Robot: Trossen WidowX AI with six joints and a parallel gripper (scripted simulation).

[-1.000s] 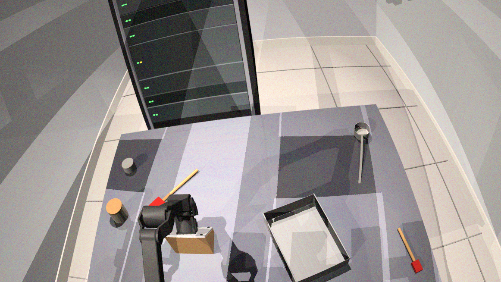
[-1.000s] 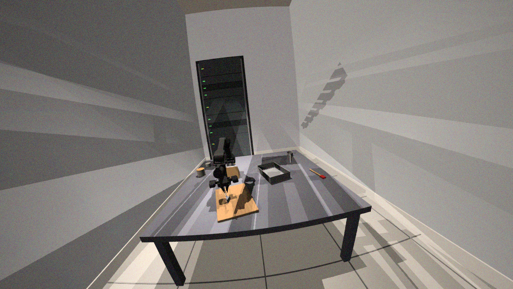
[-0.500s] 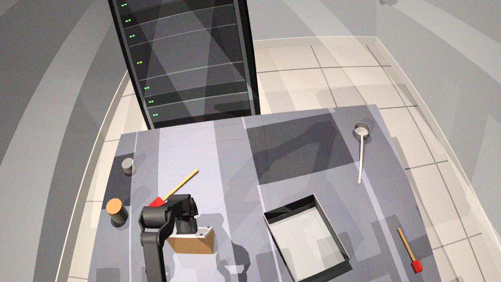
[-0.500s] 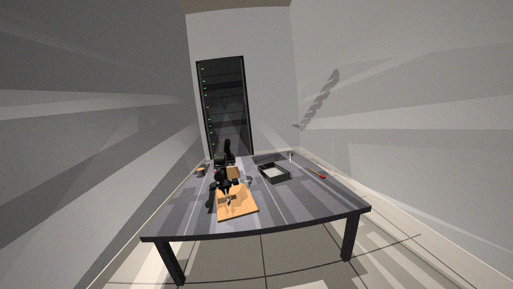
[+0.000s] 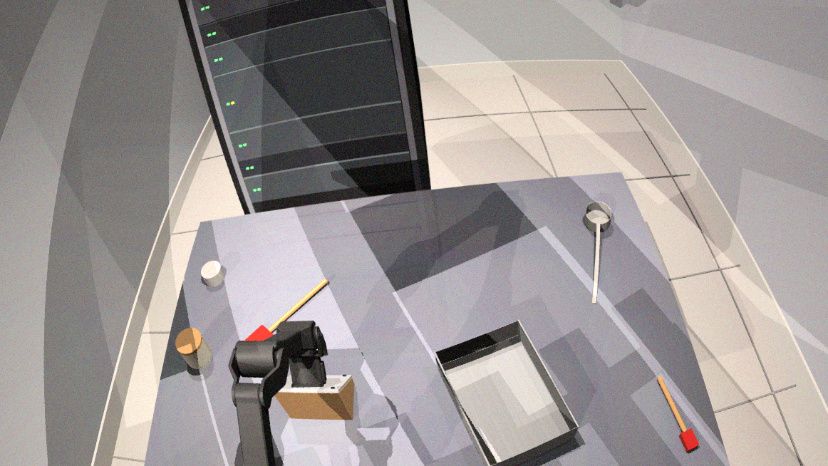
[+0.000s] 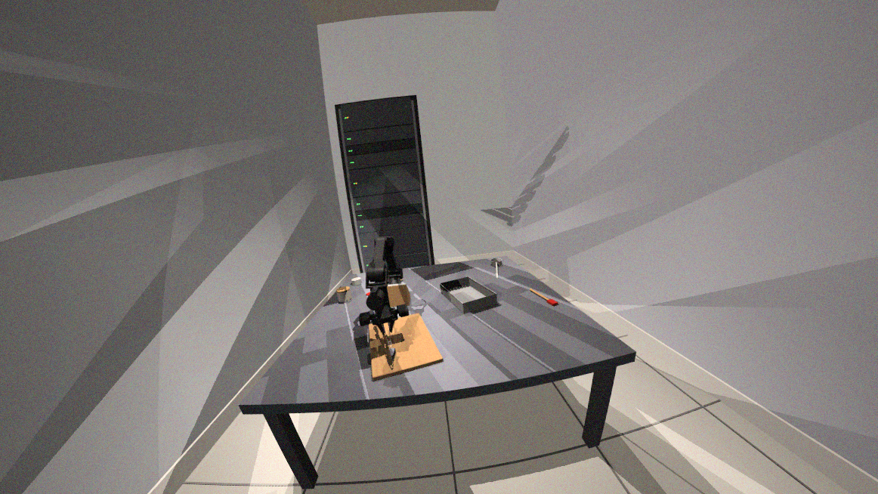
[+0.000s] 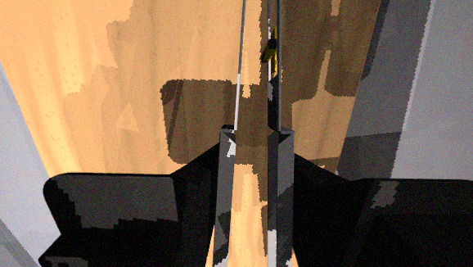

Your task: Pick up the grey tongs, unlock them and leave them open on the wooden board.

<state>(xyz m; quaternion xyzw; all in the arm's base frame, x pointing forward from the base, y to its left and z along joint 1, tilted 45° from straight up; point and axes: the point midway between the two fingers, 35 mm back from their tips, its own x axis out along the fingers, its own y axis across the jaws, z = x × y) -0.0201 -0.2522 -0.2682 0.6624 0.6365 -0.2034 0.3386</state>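
The wooden board is 4 cm below my gripper tip, 4 cm ahead of it and 1 cm to the right of it. From my gripper tip the other things lie so: roasting tin (40 cm ahead, 30 cm to the left, 2 cm below); then tan-topped can (53 cm to the left, 30 cm behind, 1 cm below); then white cylinder (79 cm to the left, 28 cm behind, 3 cm below).
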